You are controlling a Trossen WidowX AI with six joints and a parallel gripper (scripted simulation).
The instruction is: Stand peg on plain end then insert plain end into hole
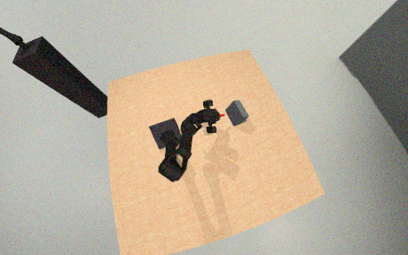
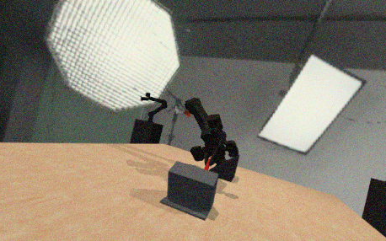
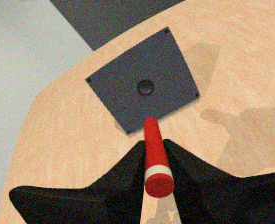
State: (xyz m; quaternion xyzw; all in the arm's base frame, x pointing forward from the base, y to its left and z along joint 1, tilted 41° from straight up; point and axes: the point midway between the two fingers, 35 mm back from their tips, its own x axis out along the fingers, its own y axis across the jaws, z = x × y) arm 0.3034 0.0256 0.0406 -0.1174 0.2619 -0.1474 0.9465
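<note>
Right now the sloped panel is 13 cm ahead of my gripper tip and 5 cm below it. Round my gripper tip: red peg (1 cm behind, 1 cm above).
</note>
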